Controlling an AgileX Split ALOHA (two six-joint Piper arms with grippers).
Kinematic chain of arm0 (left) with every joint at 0, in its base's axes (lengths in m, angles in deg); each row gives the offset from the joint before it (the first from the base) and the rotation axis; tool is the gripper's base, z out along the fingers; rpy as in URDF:
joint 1: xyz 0 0 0.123 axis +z
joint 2: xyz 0 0 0 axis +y
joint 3: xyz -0.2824 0 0.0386 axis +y
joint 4: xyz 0.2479 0 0.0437 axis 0.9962 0 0.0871
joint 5: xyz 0 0 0 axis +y
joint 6: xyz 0.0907 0 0.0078 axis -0.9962 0 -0.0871
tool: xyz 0 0 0 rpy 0 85 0
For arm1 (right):
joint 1: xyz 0 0 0.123 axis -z
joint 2: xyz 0 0 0 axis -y
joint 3: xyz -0.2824 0 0.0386 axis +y
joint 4: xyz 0.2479 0 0.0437 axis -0.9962 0 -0.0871
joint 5: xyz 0 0 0 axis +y
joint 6: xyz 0.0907 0 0.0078 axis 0.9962 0 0.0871
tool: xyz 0 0 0 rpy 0 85 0
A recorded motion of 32 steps. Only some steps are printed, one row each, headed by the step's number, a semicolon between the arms.
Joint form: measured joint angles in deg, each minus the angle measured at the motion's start. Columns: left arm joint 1, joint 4, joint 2, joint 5, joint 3, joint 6; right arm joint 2, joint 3, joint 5, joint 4, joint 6, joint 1.
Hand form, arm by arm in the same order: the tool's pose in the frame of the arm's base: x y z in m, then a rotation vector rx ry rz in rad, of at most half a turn. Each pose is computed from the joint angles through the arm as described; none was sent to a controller.
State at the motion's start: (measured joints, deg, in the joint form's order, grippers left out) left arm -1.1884 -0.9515 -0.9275 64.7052 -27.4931 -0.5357; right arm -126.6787 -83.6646 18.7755 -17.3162 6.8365 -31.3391
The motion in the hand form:
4: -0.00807 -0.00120 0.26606 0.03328 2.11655 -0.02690; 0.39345 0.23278 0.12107 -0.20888 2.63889 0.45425
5: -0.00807 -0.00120 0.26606 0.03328 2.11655 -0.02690; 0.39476 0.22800 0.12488 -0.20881 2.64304 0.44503
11: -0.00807 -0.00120 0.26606 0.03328 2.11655 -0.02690; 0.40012 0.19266 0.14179 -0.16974 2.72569 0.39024
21: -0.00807 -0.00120 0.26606 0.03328 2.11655 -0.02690; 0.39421 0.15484 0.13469 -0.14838 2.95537 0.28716
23: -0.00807 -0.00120 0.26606 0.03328 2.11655 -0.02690; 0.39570 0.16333 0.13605 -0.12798 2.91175 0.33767
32: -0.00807 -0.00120 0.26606 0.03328 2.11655 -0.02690; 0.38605 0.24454 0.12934 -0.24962 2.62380 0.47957
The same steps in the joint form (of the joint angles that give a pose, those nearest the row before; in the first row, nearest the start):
4: 0.00 0.00 0.00 0.00 0.00 0.00; 1.21 0.00 3.24 1.14 0.19 1.92
5: 0.00 0.00 0.00 0.00 0.00 0.00; 1.79 0.00 4.16 1.69 0.19 2.54
11: 0.00 0.00 0.00 0.00 0.00 0.00; 4.71 0.00 12.24 3.66 0.19 7.06
21: 0.00 0.00 0.00 0.00 0.00 0.00; 4.71 0.00 25.90 6.32 0.19 11.55
23: 0.00 0.00 0.00 0.00 0.00 0.00; 4.71 0.00 23.14 4.20 0.06 10.76
32: 0.00 0.00 0.00 0.00 0.00 0.00; 2.25 0.00 3.41 0.26 -0.60 0.26

